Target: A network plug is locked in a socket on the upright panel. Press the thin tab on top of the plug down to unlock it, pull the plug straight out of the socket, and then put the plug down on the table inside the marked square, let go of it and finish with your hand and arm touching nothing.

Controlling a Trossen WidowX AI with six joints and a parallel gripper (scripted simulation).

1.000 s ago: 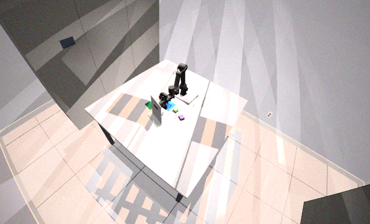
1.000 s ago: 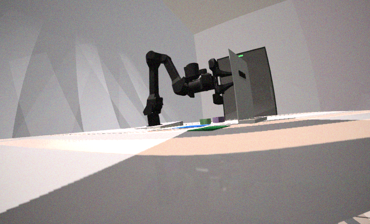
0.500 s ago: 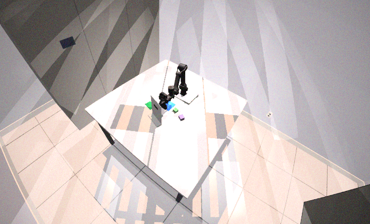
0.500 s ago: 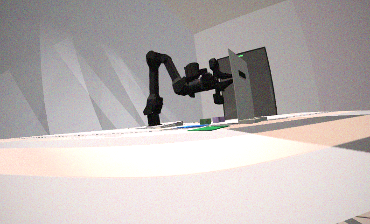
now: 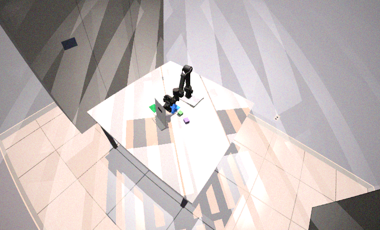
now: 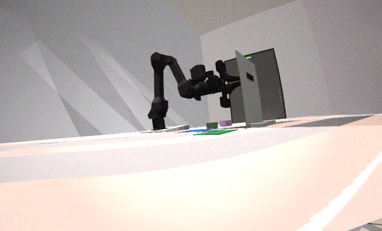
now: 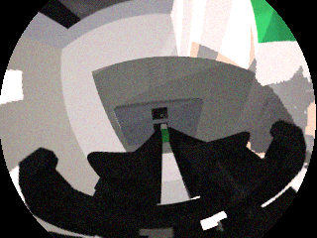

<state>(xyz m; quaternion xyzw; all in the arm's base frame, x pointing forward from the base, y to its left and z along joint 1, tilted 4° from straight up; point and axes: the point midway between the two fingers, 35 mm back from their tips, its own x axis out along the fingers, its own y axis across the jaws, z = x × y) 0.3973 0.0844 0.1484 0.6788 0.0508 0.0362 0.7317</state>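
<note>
Right now the blue square is 18 cm behind my gripper tip, 17 cm below it and 7 cm to the right of it. The rest, counted from my gripper tip: green block: 19 cm behind, 16 cm below, 4 cm to the left; network plug: right at my gripper tip; grey panel: 6 cm below, 3 cm ahead.
</note>
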